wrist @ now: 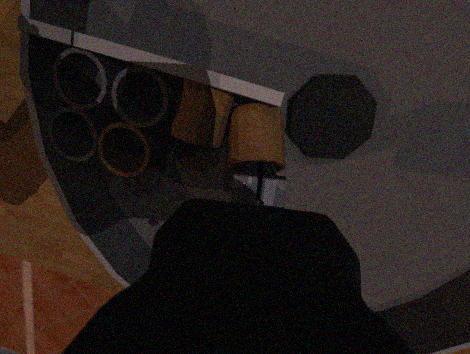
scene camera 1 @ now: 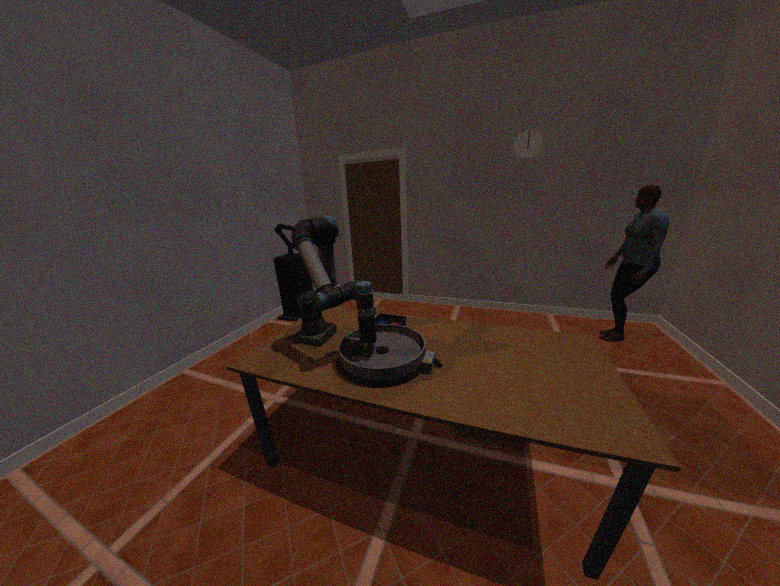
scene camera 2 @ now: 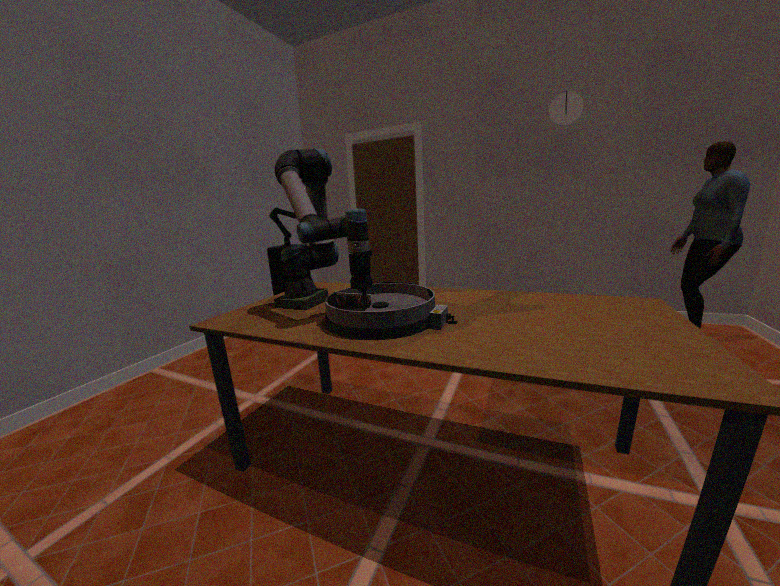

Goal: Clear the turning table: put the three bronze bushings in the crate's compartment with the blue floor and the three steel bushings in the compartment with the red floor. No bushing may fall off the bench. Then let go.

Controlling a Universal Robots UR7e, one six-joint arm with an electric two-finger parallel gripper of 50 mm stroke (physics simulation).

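Frame: origin at the arm's base, x ahead, y right, z down, level; centimetres.
Seen in the pictures: gripper, fingertip midpoint: (wrist: 258,170) (scene camera 1: 370,350) (scene camera 2: 365,303); arm's base, link origin: (scene camera 1: 314,329) (scene camera 2: 301,293).
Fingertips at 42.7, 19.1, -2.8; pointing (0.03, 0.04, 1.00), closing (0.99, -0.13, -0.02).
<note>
Offsets run from my fingertips to a thing's top centre, as dx, dy, dz. "pt": to the spot under its first point.
In the wrist view my gripper (wrist: 258,170) is shut on the rim of a bronze bushing @[-0.7, -2.0, -2.9] (wrist: 256,135), which hangs upright under the fingertips over the grey turning table (wrist: 339,197) (scene camera 1: 388,378) (scene camera 2: 388,328). A second bronze bushing @[-4.9, -3.1, -1.5] (wrist: 198,112) lies tilted just left of it, under a white bar @[pt -2.2, -5.2, -2.1] (wrist: 244,88). Further left stand a bronze ring @[-9.6, +0.5, -1.5] (wrist: 122,149) and three steel rings @[-8.7, -3.3, -1.5] (wrist: 140,96) @[-12.9, -3.6, -1.5] (wrist: 77,79) @[-13.4, +0.2, -1.5] (wrist: 73,135). In the scene views the gripper (scene camera 1: 366,345) (scene camera 2: 361,293) is low over the table's left part. The crate @[-3.2, -40.6, +2.5] (scene camera 1: 390,319) sits behind the table; its floors are hard to make out.
A dark octagonal hub @[+4.4, -4.7, +1.4] (wrist: 332,116) marks the table's centre. A small box @[+27.7, -3.1, +1.7] (scene camera 1: 430,362) (scene camera 2: 440,316) sits at the table's right rim. A dark cabinet (scene camera 1: 289,285) (scene camera 2: 283,270) stands behind the arm's base. A person (scene camera 1: 638,256) walks at the far right.
</note>
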